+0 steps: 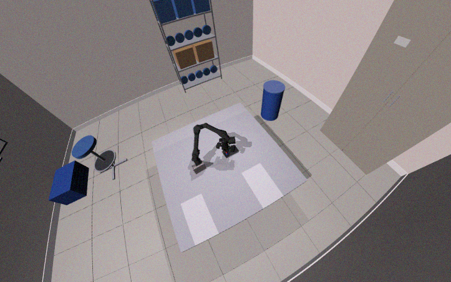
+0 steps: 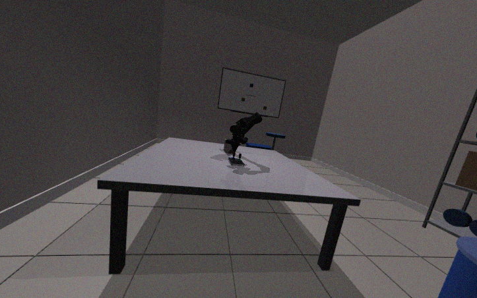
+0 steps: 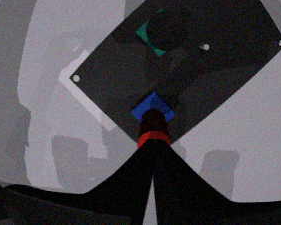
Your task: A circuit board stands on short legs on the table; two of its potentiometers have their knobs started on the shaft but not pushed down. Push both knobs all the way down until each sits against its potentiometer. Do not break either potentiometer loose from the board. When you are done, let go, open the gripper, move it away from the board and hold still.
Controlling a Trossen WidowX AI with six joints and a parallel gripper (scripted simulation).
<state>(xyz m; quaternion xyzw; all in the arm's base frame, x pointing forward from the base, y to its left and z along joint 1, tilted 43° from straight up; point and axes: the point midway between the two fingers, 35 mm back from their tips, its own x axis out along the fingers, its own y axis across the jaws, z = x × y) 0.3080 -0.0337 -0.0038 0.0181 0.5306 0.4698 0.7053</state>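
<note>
The red knob is 2 cm below my gripper tip. The rest, counted from my gripper tip: black knob 5 cm ahead, 4 cm to the left, 1 cm below; teal potentiometer 5 cm ahead, 4 cm to the left, 2 cm below.
</note>
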